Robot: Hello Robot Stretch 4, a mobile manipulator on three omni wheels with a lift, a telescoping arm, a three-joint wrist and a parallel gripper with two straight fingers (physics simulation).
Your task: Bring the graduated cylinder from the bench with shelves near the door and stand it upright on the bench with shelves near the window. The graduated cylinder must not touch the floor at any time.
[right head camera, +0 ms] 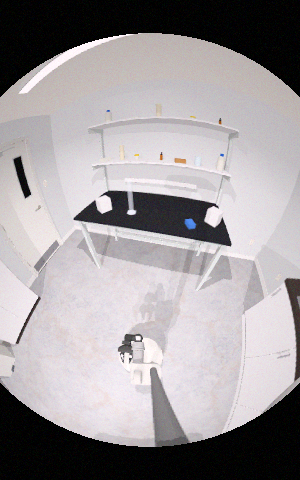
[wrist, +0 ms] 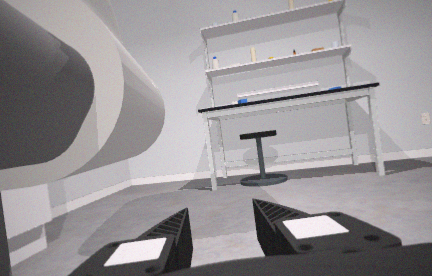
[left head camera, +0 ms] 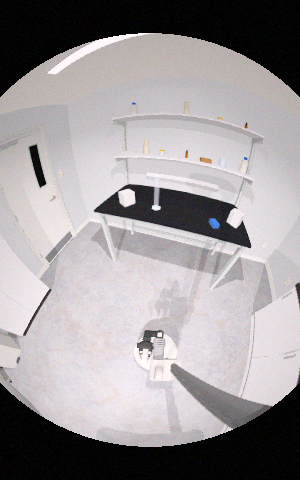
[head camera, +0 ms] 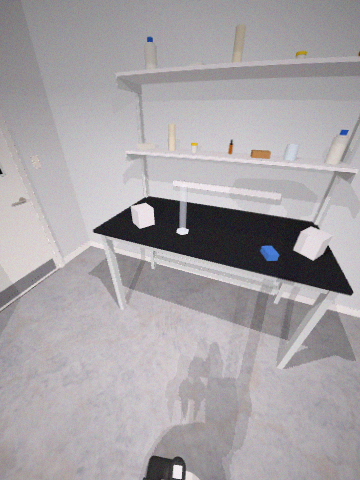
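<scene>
The clear graduated cylinder stands upright on its pale foot, left of centre on the black-topped bench with shelves near the door. My gripper is open, with nothing between its fingers. It is drawn in over the robot's base, well apart from that bench. In the wrist view a black-topped bench with shelves stands ahead of the fingers; the window does not show.
White blocks and a blue block share the cylinder's bench. The door is at left. A stool stands before the bench in the wrist view. White cabinets flank the floor.
</scene>
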